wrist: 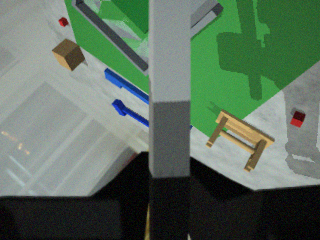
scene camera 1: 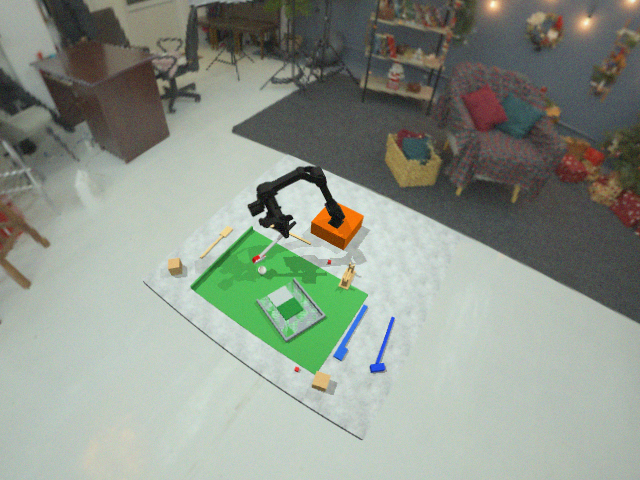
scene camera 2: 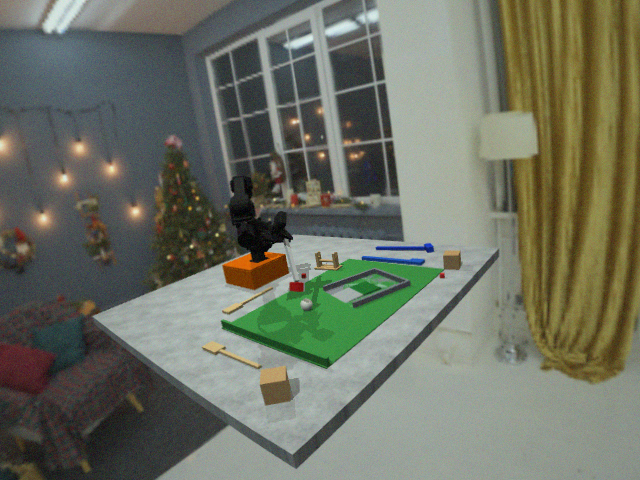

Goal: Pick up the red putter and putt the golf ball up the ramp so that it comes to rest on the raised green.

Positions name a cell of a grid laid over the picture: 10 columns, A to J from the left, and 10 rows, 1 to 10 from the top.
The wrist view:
my gripper: F7
wooden rack: I6
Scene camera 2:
my gripper: E5
